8 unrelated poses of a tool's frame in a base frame.
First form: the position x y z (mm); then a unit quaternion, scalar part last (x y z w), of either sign.
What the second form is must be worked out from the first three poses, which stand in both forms.
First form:
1: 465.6 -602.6 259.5 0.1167 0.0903 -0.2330 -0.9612
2: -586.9 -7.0 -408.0 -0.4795 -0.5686 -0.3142 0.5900
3: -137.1 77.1 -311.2 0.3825 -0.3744 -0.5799 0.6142
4: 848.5 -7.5 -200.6 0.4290 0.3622 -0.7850 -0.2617
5: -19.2 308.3 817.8 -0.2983 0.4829 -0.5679 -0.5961
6: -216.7 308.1 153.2 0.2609 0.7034 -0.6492 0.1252
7: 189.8 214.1 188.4 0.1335 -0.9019 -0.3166 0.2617
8: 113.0 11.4 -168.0 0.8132 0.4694 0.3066 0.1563
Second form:
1: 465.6 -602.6 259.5 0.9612 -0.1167 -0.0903 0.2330
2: -586.9 -7.0 -408.0 0.5900 -0.4795 -0.5686 -0.3142
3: -137.1 77.1 -311.2 0.6142 0.3825 -0.3744 -0.5799
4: 848.5 -7.5 -200.6 0.2617 -0.4290 -0.3622 0.7850
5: -19.2 308.3 817.8 0.5961 0.2983 -0.4829 0.5679
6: -216.7 308.1 153.2 0.1252 0.2609 0.7034 -0.6492
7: 189.8 214.1 188.4 0.2617 0.1335 -0.9019 -0.3166
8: 113.0 11.4 -168.0 0.1563 0.8132 0.4694 0.3066
